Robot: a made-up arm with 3 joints.
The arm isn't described. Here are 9 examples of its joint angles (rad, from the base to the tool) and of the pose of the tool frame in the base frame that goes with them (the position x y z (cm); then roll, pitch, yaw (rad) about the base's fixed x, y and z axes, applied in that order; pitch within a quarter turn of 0, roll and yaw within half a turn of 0).
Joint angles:
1: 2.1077 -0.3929 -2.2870
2: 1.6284 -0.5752 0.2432
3: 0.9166 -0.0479 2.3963
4: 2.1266 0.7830 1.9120
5: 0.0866 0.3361 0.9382
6: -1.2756 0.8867 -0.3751
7: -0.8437 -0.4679 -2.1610
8: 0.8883 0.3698 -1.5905
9: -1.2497 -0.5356 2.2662
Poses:
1: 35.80 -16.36 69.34 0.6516 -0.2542 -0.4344
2: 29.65 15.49 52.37 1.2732 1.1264 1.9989
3: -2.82 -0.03 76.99 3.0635 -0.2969 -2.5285
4: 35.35 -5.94 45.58 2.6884 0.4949 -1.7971
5: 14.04 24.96 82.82 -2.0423 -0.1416 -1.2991
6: 18.82 61.35 36.56 2.3730 -0.6718 0.6047
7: -26.57 55.95 48.68 -2.7270 -0.1735 1.8741
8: 8.70 34.93 104.99 -1.2507 -0.4924 1.0930
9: -15.53 18.11 39.81 -1.4684 0.5941 -2.4613
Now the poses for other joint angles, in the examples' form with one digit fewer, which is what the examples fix.
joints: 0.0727 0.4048 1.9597
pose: -6.1 17.3 84.4 -2.006 -0.213 -2.314
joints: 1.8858 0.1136 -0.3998
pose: 47.9 16.9 66.7 -0.076 0.650 0.905
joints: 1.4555 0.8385 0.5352
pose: 42.4 20.7 72.2 -2.006 0.812 -0.350
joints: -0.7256 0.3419 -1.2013
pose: -4.5 70.6 49.9 -2.817 -0.118 0.838
